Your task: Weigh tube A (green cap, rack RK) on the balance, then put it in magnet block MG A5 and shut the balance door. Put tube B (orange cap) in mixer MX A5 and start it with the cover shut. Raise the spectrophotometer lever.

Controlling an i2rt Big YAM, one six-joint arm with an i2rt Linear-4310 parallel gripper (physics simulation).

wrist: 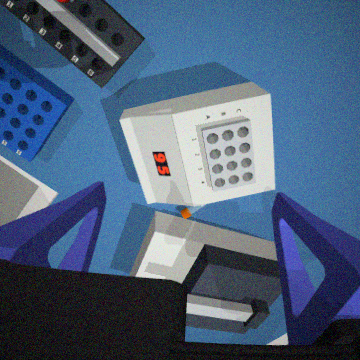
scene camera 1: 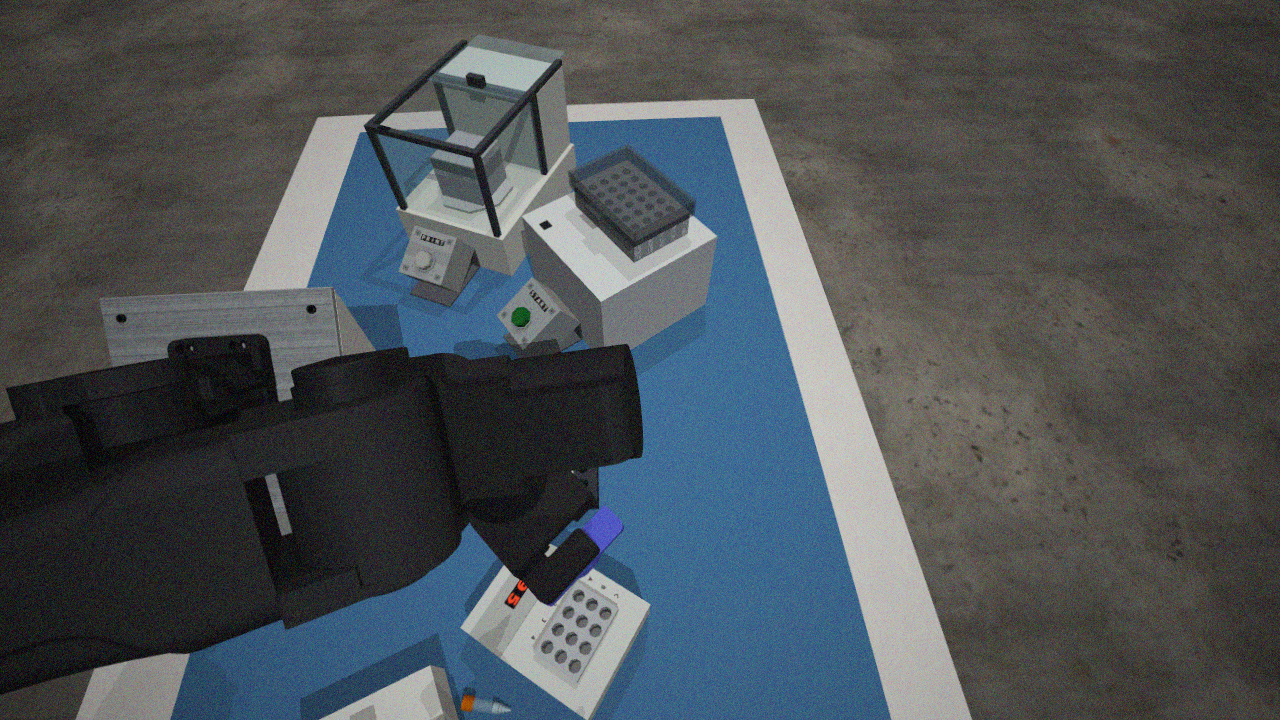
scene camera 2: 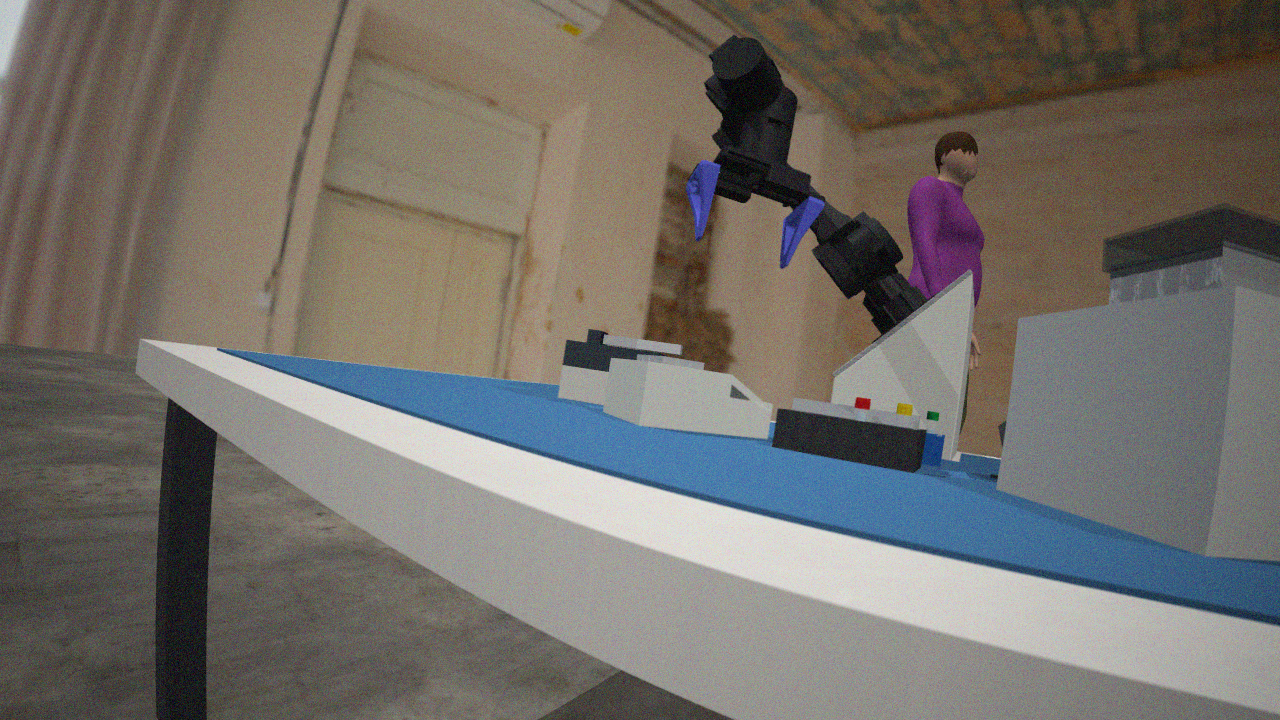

my gripper: wrist; scene camera 1 550, 524; scene camera 2
same spot on dark cover: [scene camera 2: 1226, 225] = [scene camera 1: 694, 208]
same spot on my gripper: [wrist: 67, 305] = [scene camera 2: 792, 180]
